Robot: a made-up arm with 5 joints.
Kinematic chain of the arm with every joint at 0, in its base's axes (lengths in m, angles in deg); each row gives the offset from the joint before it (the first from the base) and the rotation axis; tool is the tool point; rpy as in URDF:
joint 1: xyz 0.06 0 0.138 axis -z
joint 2: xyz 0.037 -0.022 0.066 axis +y
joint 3: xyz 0.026 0 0.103 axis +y
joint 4: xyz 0.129 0 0.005 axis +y
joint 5: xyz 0.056 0.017 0 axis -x
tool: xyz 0 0 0 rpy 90 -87.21 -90
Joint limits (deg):
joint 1: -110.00..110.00
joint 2: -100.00..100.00
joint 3: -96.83..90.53
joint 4: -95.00..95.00
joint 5: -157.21..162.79
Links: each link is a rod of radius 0.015 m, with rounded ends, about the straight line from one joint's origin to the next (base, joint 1, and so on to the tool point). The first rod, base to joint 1, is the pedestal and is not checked.
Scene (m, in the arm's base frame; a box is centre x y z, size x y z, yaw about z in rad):
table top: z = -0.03
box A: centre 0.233 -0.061 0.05 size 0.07 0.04 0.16 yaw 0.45
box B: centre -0.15 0.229 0 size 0.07 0.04 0.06 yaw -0.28
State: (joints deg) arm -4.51 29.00 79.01 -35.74 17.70
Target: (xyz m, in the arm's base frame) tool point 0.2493 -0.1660 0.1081
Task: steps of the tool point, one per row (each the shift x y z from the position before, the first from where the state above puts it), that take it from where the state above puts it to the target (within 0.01 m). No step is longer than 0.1 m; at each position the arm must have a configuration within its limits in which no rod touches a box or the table.
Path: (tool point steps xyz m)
1: 0.0700 0.0045 0.0349
2: 0.0420 0.0016 0.0725
3: -0.0025 -0.0015 0.0894
4: -0.0499 -0.0039 0.0801
5: 0.0409 -0.0220 -0.0284
6: 0.0299 -0.0307 -0.0385
7: 0.0153 -0.0352 -0.0465
8: -0.0010 -0.0346 -0.0519
9: -0.0168 -0.0286 -0.0541
10: -0.0303 -0.0178 -0.0533

